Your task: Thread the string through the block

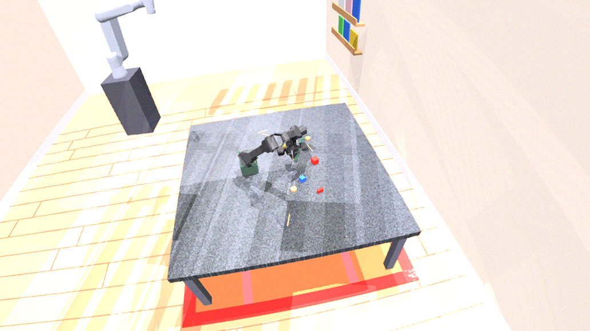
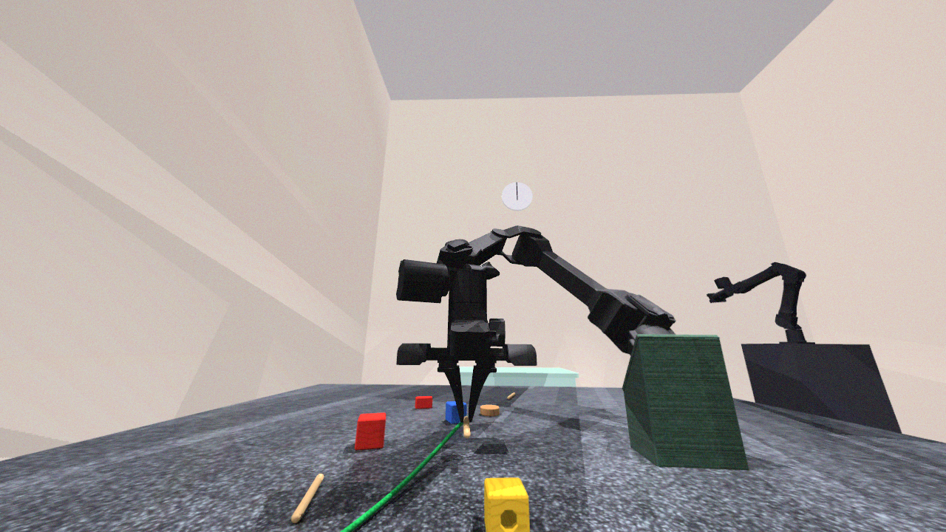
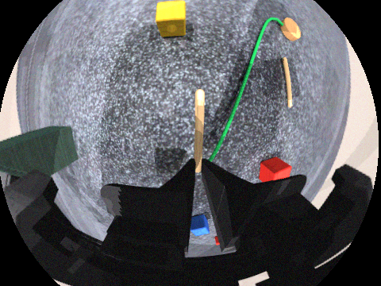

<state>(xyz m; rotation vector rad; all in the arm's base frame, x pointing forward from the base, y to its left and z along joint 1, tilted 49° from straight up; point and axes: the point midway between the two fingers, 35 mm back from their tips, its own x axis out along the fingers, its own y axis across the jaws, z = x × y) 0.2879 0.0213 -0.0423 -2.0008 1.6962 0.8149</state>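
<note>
Right now my gripper tip is 60 mm past the yellow wooden block, 160 mm to the right of it and 20 mm above it. Also, from my gripper tip: red cube 140 mm ahead, 10 mm to the right, 20 mm below; round wooden button 120 mm ahead, 240 mm to the left, 30 mm below; blue cube 50 mm ahead, 160 mm to the right, 20 mm below.
</note>
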